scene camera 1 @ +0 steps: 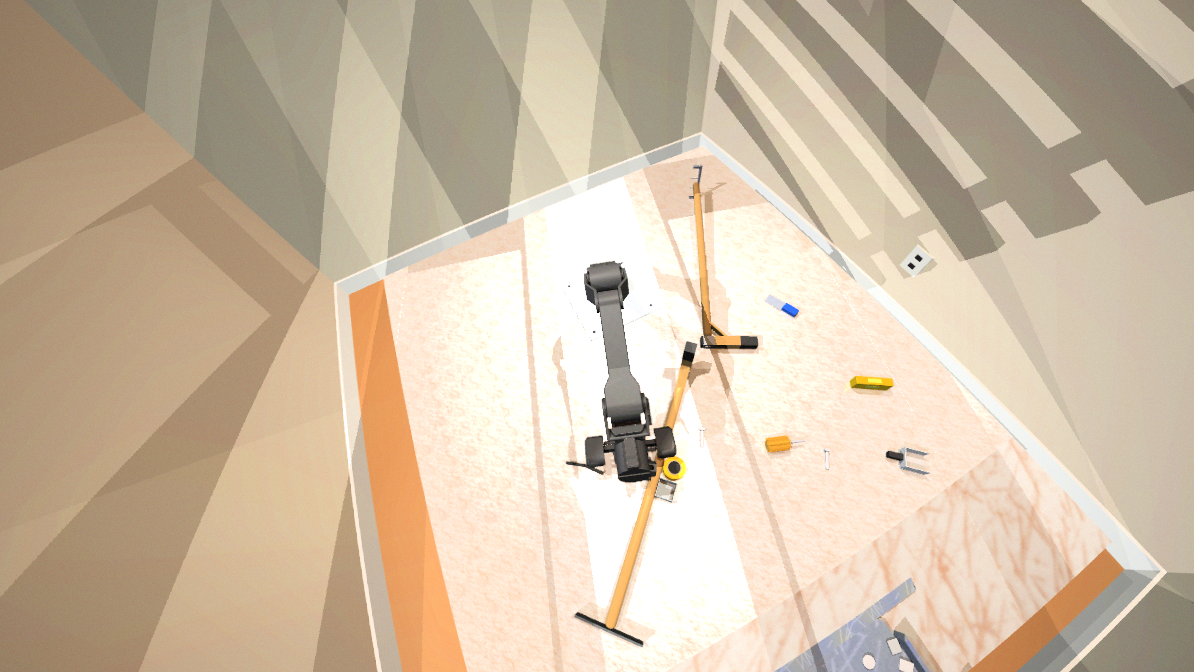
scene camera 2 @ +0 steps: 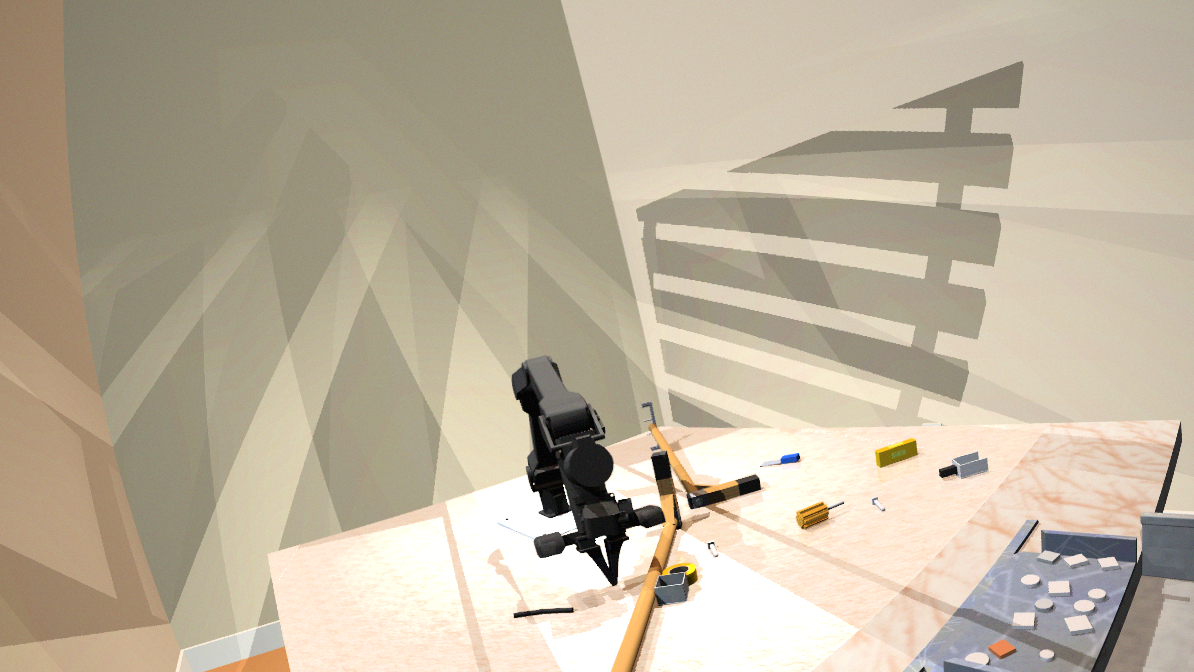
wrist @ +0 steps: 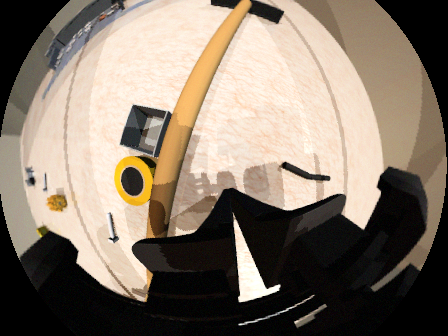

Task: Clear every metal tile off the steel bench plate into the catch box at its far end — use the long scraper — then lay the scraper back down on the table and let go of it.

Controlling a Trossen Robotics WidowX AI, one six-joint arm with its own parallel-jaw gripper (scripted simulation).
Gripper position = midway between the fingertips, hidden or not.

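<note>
Yellow level [scene camera 2: 906, 449]. Grey box [scene camera 2: 673, 588] [wrist: 145, 127]. Long scraper [scene camera 1: 616, 604]. My gripper [scene camera 2: 614, 585] [scene camera 1: 632, 462] [wrist: 228, 193], shut, holding nothing.
</note>
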